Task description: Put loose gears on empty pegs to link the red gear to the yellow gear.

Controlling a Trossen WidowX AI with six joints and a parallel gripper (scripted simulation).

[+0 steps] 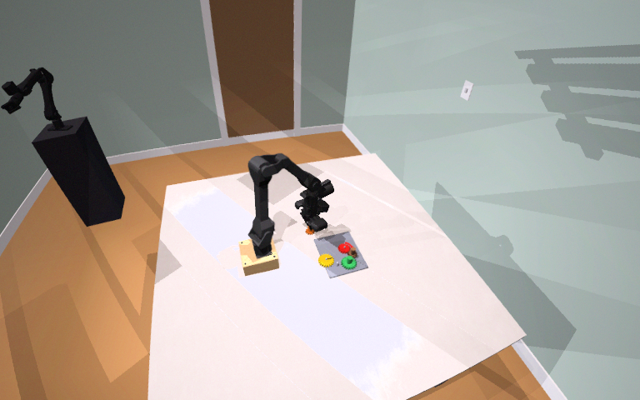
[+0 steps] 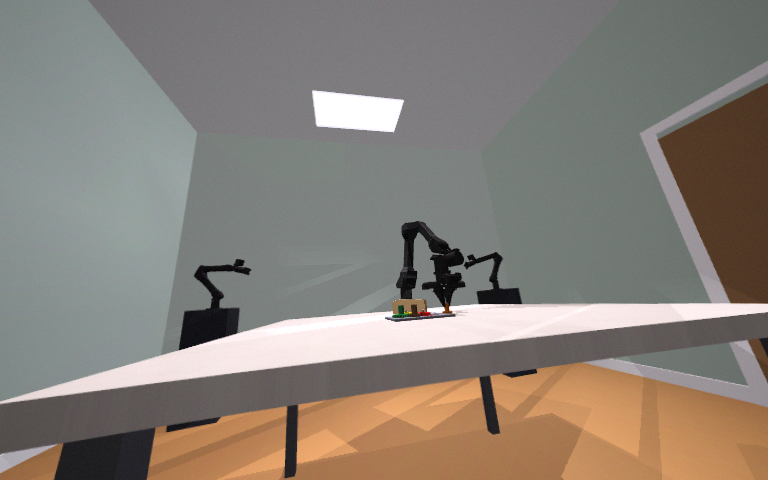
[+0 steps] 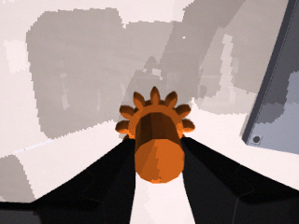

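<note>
Right now my gripper tip is 230 mm to the left of the green gear and 80 mm short of it. Round my gripper tip: red gear 150 mm to the right, 100 mm ahead, 10 mm below; small orange gear 10 mm below; grey board 160 mm to the right, 70 mm ahead, 20 mm below.
</note>
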